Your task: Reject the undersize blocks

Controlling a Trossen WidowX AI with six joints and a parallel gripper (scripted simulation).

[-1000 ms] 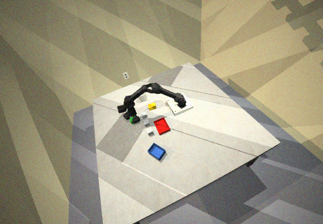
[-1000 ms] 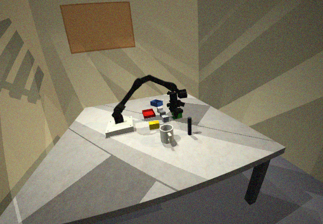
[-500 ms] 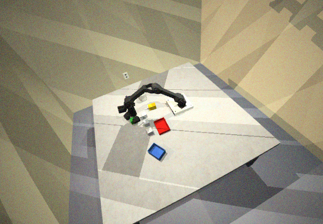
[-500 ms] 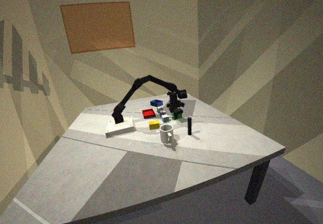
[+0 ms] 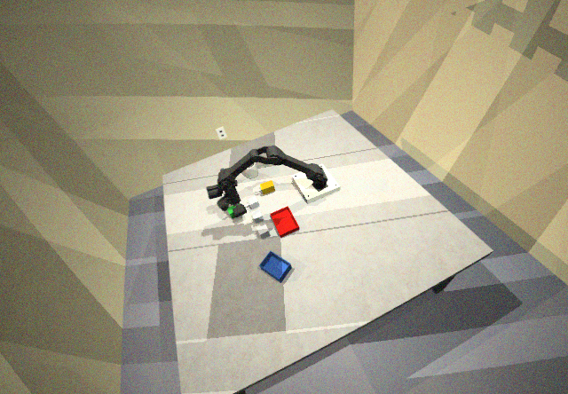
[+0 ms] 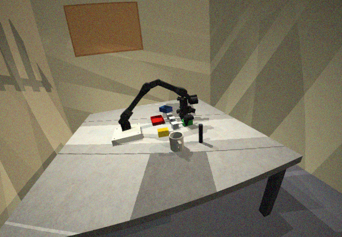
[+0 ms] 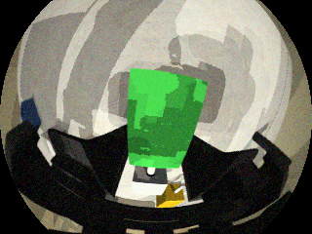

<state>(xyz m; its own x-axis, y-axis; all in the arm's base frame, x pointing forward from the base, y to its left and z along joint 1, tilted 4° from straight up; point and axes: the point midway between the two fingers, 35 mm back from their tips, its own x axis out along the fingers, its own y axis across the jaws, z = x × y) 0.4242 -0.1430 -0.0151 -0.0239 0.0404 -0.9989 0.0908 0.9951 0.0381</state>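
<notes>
Right now the green GO gauge is 10 mm behind my gripper tip and 20 mm above it. From my gripper tip the other things lie so: black cylinder 30 mm behind, 240 mm to the right, 50 mm above; yellow block 170 mm behind, 50 mm to the right, 10 mm above; steel block 60 mm behind, 100 mm to the left, 10 mm above.
</notes>
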